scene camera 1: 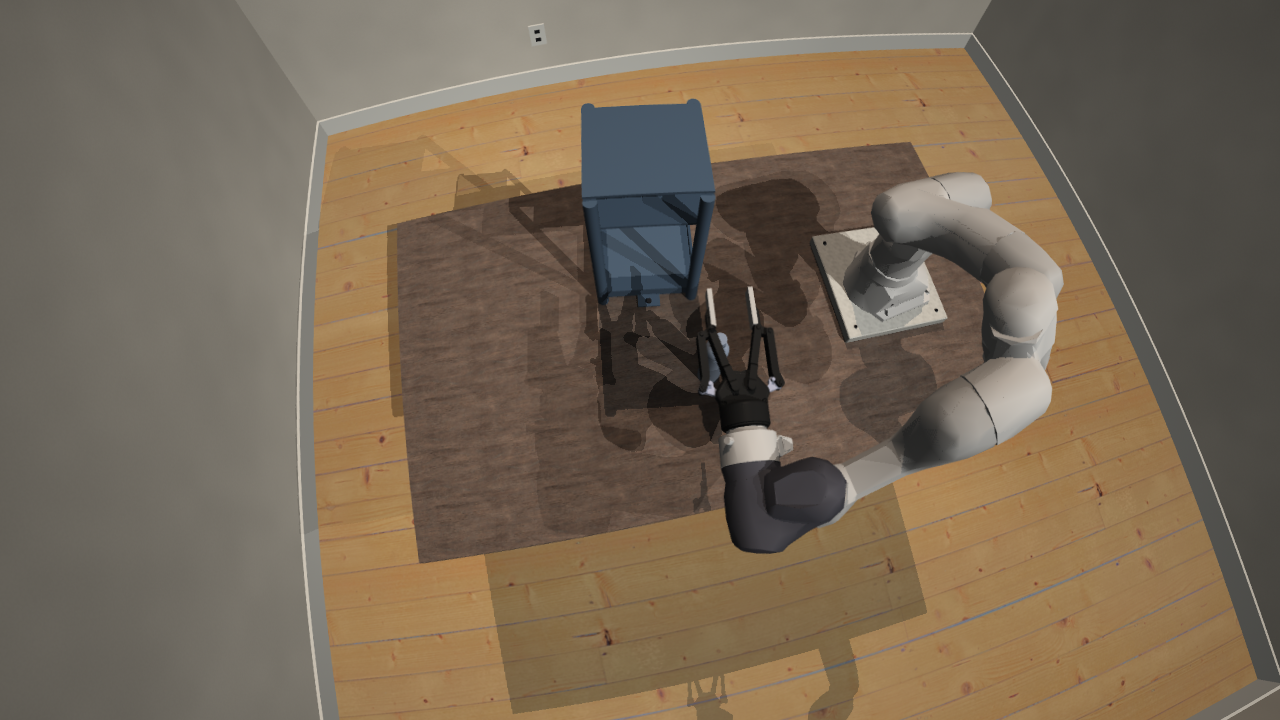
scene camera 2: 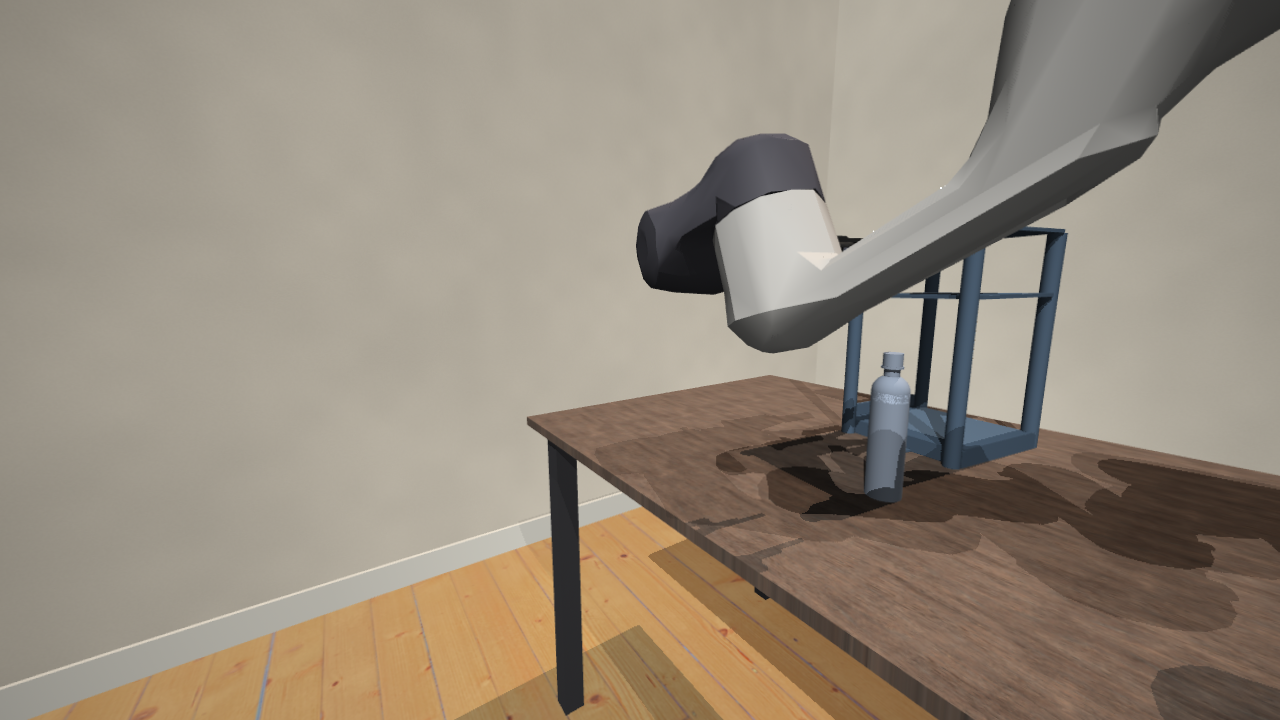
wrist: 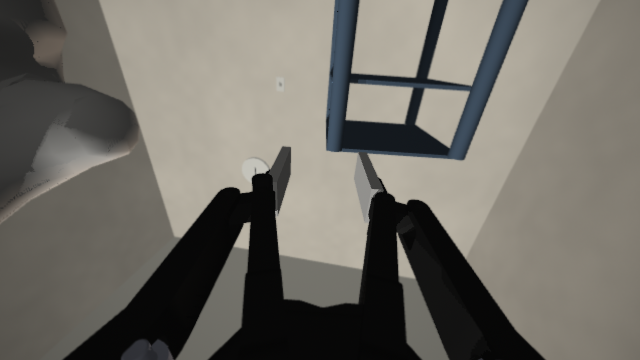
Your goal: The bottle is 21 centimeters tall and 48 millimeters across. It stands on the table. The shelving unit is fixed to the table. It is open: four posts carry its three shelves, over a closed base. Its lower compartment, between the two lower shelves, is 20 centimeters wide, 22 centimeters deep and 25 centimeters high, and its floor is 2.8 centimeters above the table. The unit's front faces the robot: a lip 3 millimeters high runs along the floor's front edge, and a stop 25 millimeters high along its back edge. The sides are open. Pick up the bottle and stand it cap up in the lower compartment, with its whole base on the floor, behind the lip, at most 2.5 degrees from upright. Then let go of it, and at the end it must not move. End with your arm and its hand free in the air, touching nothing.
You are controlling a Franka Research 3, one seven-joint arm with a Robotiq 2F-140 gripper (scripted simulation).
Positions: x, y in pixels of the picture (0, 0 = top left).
Labels:
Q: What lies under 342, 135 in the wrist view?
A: A shelving unit.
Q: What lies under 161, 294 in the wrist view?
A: My gripper.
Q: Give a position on a grey-blue bottle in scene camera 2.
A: At 890, 394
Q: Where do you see a shelving unit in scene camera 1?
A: At 641, 150

